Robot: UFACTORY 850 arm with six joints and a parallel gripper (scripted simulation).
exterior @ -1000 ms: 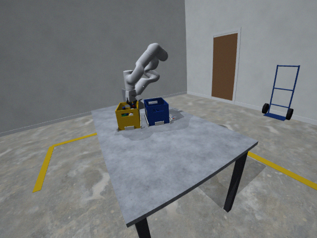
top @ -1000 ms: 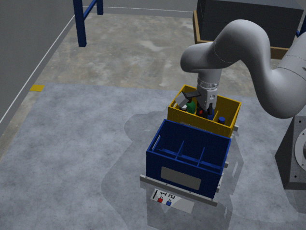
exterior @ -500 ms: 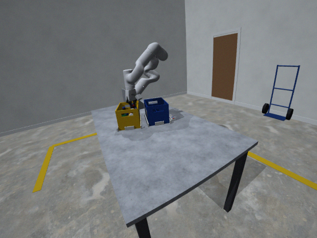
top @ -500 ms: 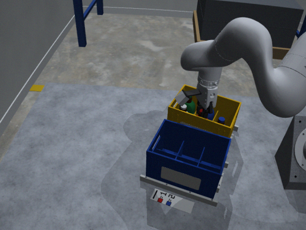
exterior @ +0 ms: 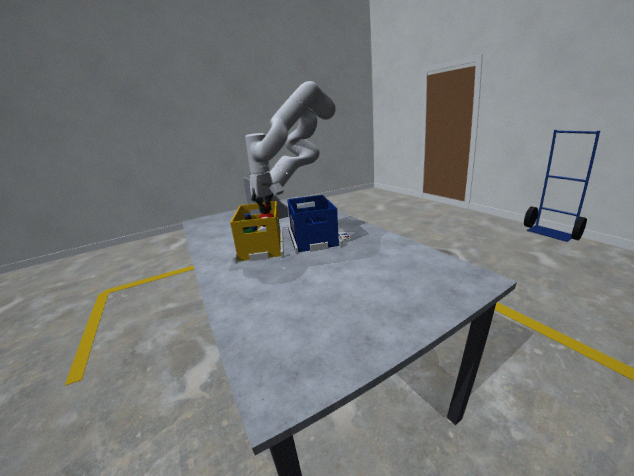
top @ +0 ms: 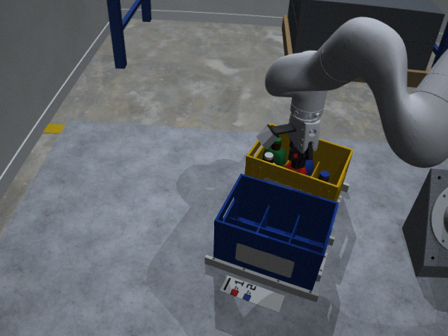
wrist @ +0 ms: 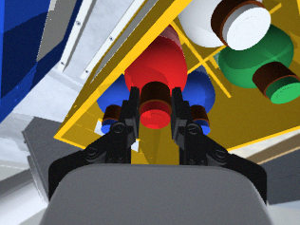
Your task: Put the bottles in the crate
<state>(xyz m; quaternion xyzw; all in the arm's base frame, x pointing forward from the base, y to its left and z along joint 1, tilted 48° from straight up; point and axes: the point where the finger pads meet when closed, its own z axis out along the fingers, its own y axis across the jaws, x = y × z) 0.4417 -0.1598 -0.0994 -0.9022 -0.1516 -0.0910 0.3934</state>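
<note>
My gripper is now 7 cm above the red-label bottle. From my hand the other things lie so: white-capped bottle: 10 cm below, 8 cm ahead, 4 cm to the right; yellow crate: 10 cm below, 4 cm to the right, 2 cm behind; green bottle: 12 cm to the right, 10 cm below, 5 cm ahead.
</note>
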